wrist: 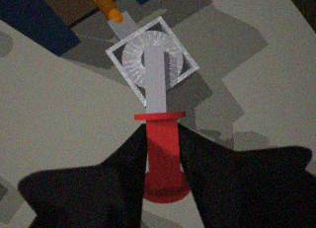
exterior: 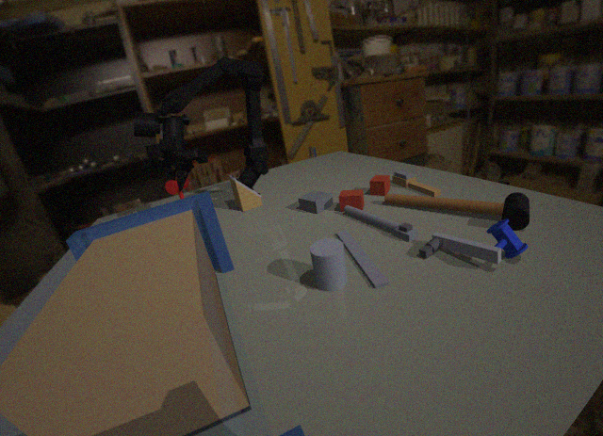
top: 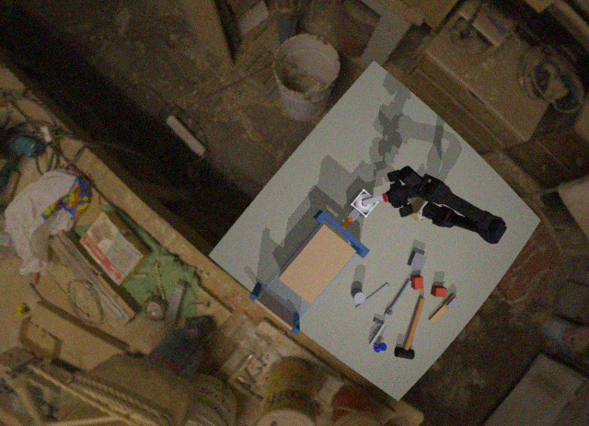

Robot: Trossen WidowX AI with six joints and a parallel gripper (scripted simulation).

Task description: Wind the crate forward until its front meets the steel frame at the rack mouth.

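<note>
Now: the red-knobbed handle 20 mm ahead of my gripper tip, 10 mm to the right of it and 30 mm below it. From my gripper tip the other things lie so: grey winch 60 mm ahead, 50 mm to the right, 100 mm below; then blue steel frame 240 mm ahead, 20 mm to the right, 30 mm below; then red knob 10 mm behind, 10 mm to the left.
</note>
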